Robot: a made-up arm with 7 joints.
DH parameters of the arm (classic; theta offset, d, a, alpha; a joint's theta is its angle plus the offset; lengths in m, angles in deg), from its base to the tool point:
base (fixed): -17.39 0 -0.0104 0
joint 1: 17.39 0.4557 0.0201 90
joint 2: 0 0.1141 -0.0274 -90
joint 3: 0 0.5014 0.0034 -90
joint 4: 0 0.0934 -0.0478 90
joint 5: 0 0.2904 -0.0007 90
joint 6: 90 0.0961 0.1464 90
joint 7: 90 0.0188 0.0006 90
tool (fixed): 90 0.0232 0 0
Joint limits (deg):
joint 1: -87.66..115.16
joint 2: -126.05..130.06
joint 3: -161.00..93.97
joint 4: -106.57..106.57
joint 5: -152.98..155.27
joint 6: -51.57..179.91
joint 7: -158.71..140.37
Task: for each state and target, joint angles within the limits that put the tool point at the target. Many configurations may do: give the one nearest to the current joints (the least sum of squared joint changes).
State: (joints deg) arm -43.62 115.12 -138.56 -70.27 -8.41 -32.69 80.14
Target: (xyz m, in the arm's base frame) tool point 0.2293 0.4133 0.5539
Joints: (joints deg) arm -87.66 98.52 -122.40 -100.05 -19.58 -18.62 78.69
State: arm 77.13 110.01 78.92 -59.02 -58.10 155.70 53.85
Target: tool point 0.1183 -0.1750 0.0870
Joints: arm 71.02 123.40 55.57 -85.42 -65.88 153.50 51.76
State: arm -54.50 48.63 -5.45 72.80 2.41 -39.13 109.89
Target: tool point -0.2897 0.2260 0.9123
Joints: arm -59.63 74.87 -0.45 84.01 5.89 -49.12 110.82
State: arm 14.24 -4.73 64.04 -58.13 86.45 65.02 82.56
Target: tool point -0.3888 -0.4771 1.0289
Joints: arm 11.69 26.44 56.65 -64.34 88.02 55.96 82.07
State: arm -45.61 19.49 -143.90 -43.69 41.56 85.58 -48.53
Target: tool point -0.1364 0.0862 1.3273
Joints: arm -36.20 16.00 -152.78 -10.41 46.57 52.94 -47.79
